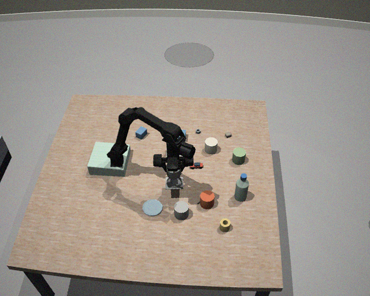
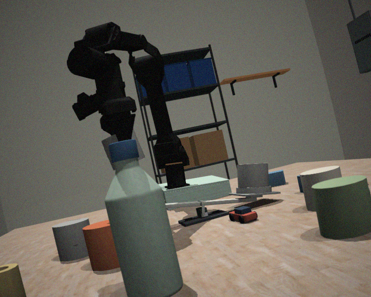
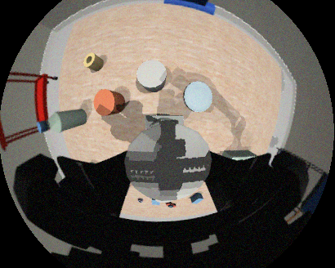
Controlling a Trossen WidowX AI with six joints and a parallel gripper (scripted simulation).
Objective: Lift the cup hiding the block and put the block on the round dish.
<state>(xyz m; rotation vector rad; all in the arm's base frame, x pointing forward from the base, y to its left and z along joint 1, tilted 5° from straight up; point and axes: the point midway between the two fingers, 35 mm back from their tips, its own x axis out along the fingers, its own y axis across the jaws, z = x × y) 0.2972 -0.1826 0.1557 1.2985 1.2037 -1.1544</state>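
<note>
Now: the round dish 17 cm below my gripper tip, 11 cm behind it and 9 cm to the right of it. From my gripper tip the other things lie so: balance beam (14 cm to the left, 13 cm below); balance (15 cm below, 14 cm to the left, 1 cm ahead); orange cylinder (14 cm ahead, 13 cm below, 8 cm to the right).
</note>
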